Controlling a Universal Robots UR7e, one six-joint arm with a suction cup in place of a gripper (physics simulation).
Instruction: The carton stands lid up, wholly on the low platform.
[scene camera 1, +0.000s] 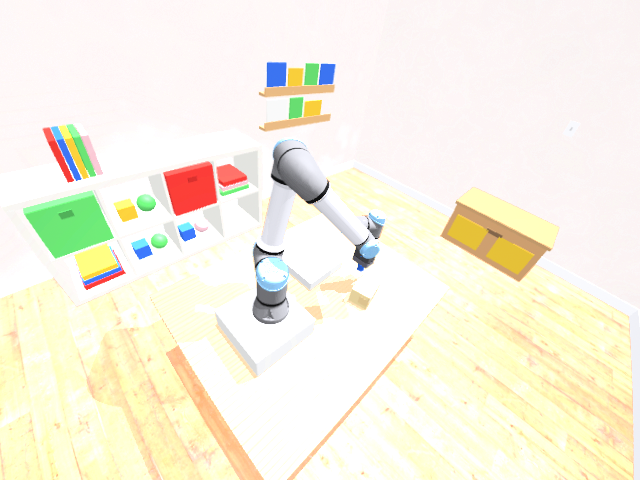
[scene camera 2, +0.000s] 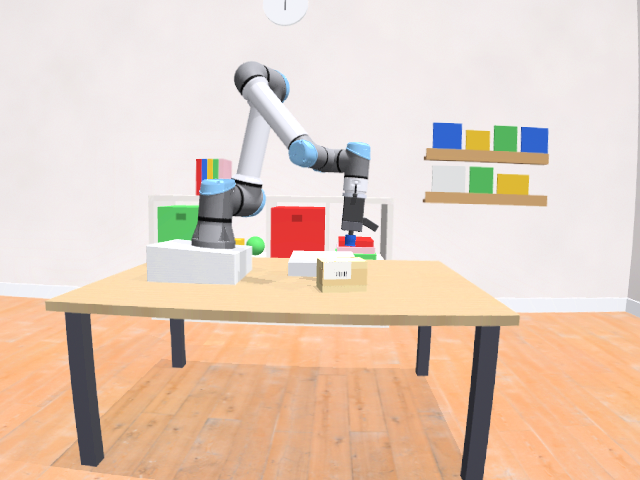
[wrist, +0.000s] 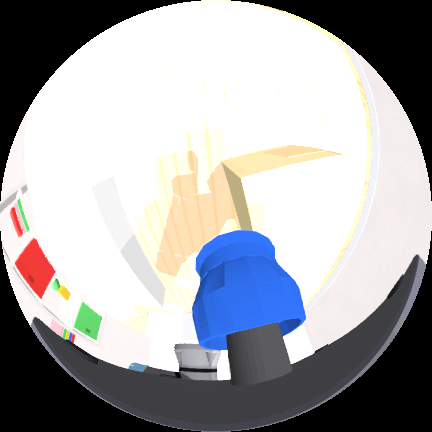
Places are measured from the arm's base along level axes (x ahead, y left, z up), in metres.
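Where they show: hand at its tool point: (scene camera 1: 360, 269) (scene camera 2: 349, 245) (wrist: 236, 265); arm's base at its link origin: (scene camera 1: 270, 309) (scene camera 2: 213, 246) (wrist: 197, 347).
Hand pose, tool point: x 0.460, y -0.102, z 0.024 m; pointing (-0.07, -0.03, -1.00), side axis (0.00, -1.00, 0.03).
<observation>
Things, the pixels of their top centre, and the offset from my tool point. Level surfaces: height alone.
- tan carton at its top centre: (wrist: 306, 238) (scene camera 2: 341, 259) (scene camera 1: 366, 284) dx -0.025, dy -0.071, dz -0.034 m
- white low platform at its top centre: (wrist: 75, 264) (scene camera 2: 322, 256) (scene camera 1: 305, 255) dx -0.090, dy +0.287, dz -0.075 m
- table at its surface level: dz -0.123 m
The tan carton (scene camera 1: 363, 296) (scene camera 2: 356, 280) (wrist: 280, 160) stands flat on the table, off the low platform. A white label with a barcode is on its side in scene camera 2. Its top is washed out, so I cannot tell whether that is the lid. The white low platform (scene camera 1: 316, 277) (scene camera 2: 301, 266) (wrist: 142, 270) lies behind the carton in scene camera 2, with a gap between them in scene camera 1. My blue suction cup (scene camera 1: 360, 267) (scene camera 2: 350, 240) (wrist: 236, 242) points down above the carton, apart from it, and holds nothing.
The arm's white base block (scene camera 1: 258, 351) (scene camera 2: 191, 263) stands on the table (scene camera 2: 423, 294) to the left of the carton and the platform in scene camera 2. A white shelf unit (scene camera 2: 390, 217) with coloured bins stands behind the table. A wooden cabinet (scene camera 1: 506, 217) stands at the right in scene camera 1.
</observation>
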